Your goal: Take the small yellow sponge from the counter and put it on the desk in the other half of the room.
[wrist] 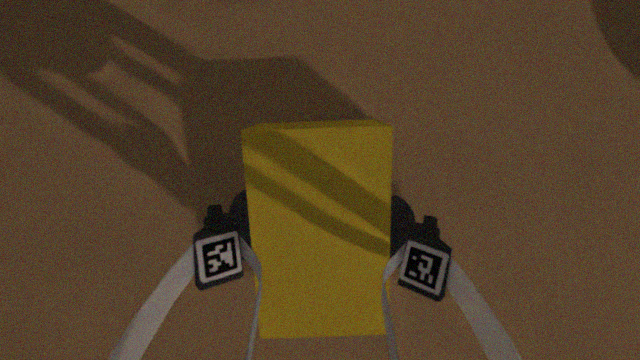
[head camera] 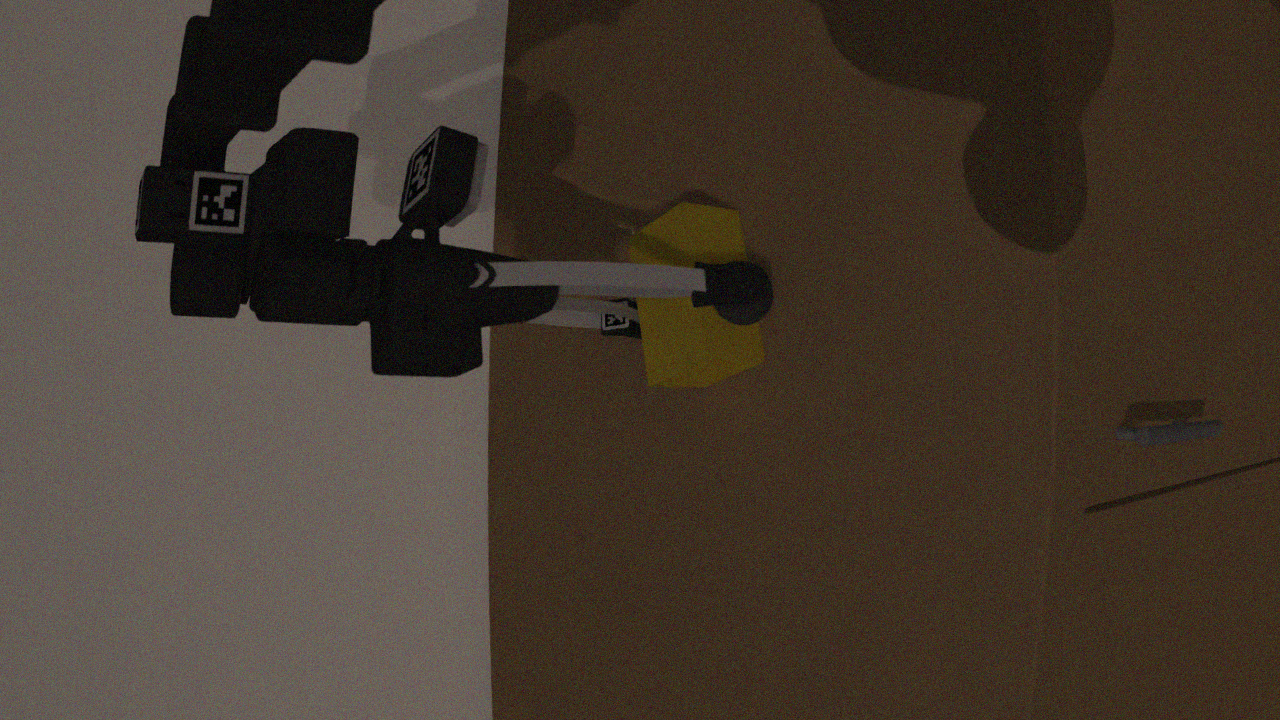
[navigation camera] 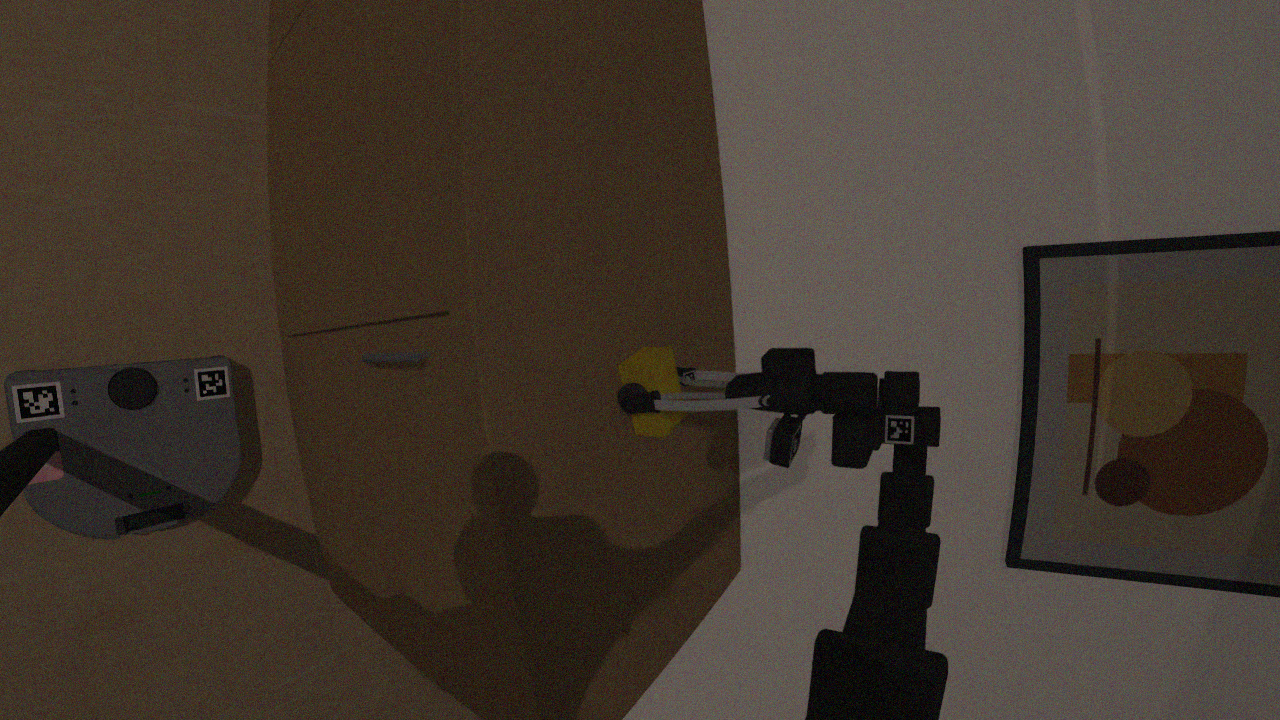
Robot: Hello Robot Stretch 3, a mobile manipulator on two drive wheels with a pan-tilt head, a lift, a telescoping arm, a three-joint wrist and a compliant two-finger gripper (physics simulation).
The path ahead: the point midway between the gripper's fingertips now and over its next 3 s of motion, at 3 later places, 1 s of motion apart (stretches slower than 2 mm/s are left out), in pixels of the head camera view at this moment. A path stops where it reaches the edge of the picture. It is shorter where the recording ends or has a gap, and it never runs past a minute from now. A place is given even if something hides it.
My gripper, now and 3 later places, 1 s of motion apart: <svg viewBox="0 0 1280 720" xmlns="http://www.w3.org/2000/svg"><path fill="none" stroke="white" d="M727 306L649 299L648 298L746 299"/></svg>
